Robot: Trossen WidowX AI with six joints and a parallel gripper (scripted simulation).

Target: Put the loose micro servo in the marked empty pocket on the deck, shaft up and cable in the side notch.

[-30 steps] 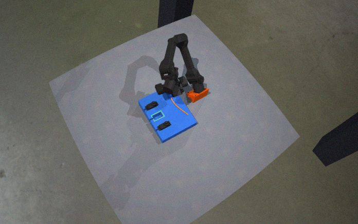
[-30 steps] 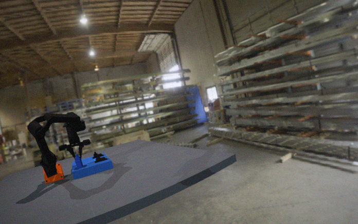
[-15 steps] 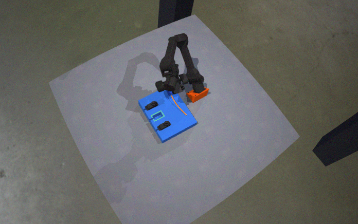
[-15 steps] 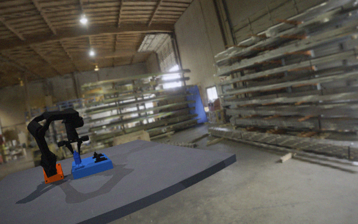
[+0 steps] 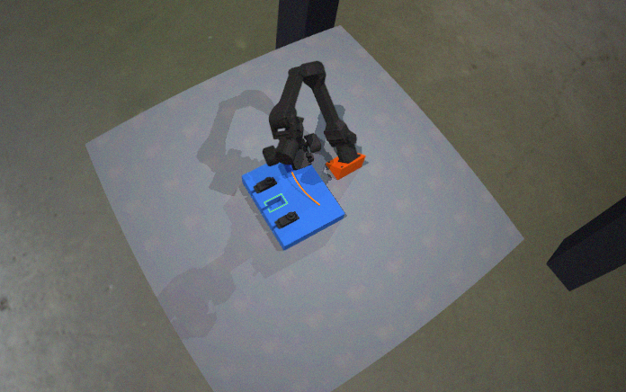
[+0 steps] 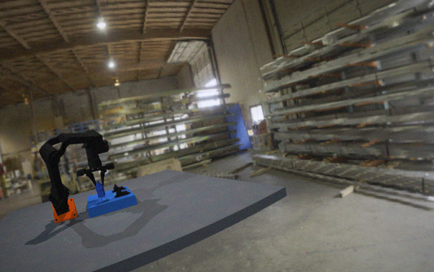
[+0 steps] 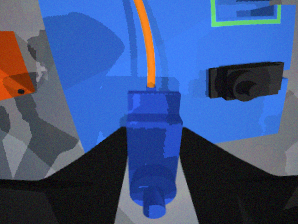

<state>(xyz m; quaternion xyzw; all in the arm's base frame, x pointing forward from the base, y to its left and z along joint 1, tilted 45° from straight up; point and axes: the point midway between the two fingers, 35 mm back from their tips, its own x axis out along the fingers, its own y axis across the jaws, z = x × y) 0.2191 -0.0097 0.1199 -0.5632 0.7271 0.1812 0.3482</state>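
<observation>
Now: gripper tip 8 cm to the right of the blue deck and 10 cm above it.
</observation>
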